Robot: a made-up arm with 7 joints.
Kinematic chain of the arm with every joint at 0, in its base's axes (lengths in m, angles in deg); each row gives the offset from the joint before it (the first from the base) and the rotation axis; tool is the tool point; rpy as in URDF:
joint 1: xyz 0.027 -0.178 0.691 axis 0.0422 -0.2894 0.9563
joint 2: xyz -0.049 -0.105 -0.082 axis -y
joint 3: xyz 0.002 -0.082 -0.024 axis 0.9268 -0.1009 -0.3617
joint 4: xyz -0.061 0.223 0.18 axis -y
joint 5: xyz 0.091 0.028 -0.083 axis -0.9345 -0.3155 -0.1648
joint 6: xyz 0.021 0.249 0 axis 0.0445 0.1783 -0.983
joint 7: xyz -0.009 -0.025 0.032 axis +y
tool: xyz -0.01 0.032 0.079 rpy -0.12 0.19 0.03
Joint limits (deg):
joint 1: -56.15..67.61
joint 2: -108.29..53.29
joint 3: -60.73..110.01
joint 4: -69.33..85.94
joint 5: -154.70..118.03
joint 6: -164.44..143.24
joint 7: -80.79..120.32
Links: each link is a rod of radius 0.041 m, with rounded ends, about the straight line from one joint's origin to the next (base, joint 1, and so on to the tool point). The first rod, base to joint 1, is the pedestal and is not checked.
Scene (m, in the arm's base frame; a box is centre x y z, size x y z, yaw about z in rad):
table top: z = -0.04
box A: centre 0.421 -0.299 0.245 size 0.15 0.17 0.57 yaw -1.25
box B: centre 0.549 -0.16 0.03 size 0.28 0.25 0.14 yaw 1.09
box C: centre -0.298 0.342 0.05 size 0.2 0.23 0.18 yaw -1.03
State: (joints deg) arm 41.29 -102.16 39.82 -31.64 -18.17 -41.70 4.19
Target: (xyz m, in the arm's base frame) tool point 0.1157 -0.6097 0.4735
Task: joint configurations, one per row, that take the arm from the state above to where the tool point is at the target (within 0.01 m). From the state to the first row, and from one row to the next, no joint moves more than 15 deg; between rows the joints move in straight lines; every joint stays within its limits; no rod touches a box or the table.
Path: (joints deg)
1: 35.86 -91.06 54.00 -32.10 -18.32 -44.80 -5.51
2: 30.43 -79.95 68.18 -32.56 -18.47 -47.89 -15.22
3: 25.00 -68.85 82.36 -33.02 -18.62 -50.99 -24.92
4: 19.58 -57.75 96.54 -33.48 -18.77 -54.09 -34.63
5: 5.02 -68.57 88.24 -34.80 -32.23 -51.97 -25.38
6: -9.53 -79.39 79.95 -36.12 -45.68 -49.86 -16.13
7: -24.08 -90.21 71.65 -37.44 -59.13 -47.75 -6.89

